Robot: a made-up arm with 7 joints. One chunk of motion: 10 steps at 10 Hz.
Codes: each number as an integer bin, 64 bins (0 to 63) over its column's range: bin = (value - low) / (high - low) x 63, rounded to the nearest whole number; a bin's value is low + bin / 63 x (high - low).
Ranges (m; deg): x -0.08..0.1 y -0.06..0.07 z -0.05..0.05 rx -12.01..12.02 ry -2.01..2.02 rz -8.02..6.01
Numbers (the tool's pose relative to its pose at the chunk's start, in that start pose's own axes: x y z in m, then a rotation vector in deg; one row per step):
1: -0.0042 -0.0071 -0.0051 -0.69 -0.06 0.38
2: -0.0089 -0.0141 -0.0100 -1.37 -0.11 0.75
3: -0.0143 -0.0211 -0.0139 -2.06 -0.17 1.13
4: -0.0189 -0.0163 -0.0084 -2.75 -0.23 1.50
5: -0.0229 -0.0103 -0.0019 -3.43 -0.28 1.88
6: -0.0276 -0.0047 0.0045 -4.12 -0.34 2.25
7: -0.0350 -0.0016 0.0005 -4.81 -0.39 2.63
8: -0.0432 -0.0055 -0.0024 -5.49 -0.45 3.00
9: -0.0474 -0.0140 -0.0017 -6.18 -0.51 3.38
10: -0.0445 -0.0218 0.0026 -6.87 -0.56 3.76
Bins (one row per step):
1: 27 26 28 30 30 38
2: 25 22 25 28 30 39
3: 23 19 23 26 29 41
4: 21 21 26 24 28 43
5: 20 24 30 22 27 44
6: 18 27 34 21 26 46
7: 16 28 32 19 25 48
8: 13 26 30 17 24 49
9: 11 22 30 15 23 51
10: 12 19 33 13 23 53

